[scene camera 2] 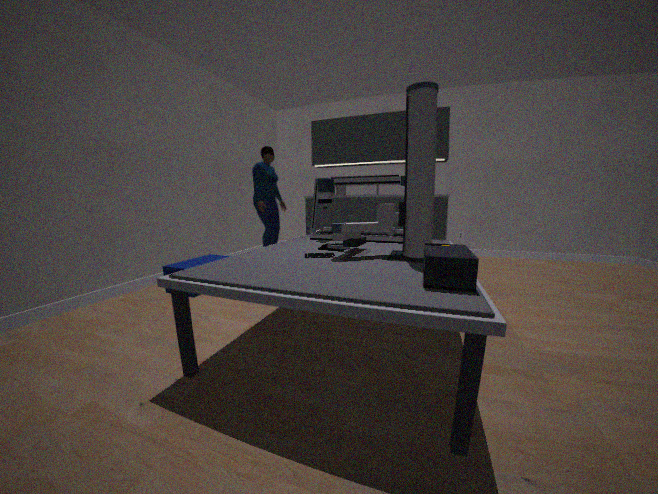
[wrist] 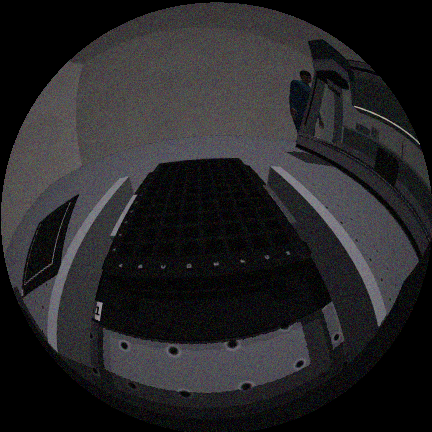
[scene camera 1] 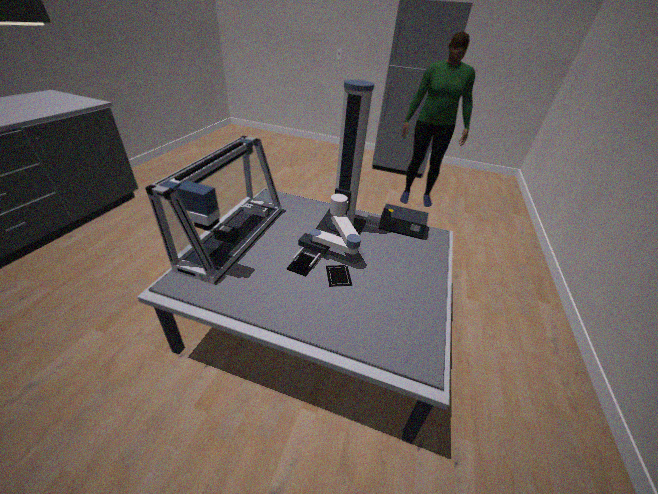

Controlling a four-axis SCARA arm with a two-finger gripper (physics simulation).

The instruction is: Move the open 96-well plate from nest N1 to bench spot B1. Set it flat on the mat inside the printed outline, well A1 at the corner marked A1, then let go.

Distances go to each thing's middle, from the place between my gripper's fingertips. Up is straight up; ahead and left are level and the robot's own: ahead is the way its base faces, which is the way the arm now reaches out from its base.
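The grey nest frame (wrist: pixel 209 318) is 1 cm below my hand and 1 cm behind it, and the black well plate (wrist: pixel 207 227) is likewise 1 cm below my hand and 1 cm behind it. The dark rectangle (wrist: pixel 41 252) is 2 cm below my hand, 1 cm behind it and 22 cm to the left of it.
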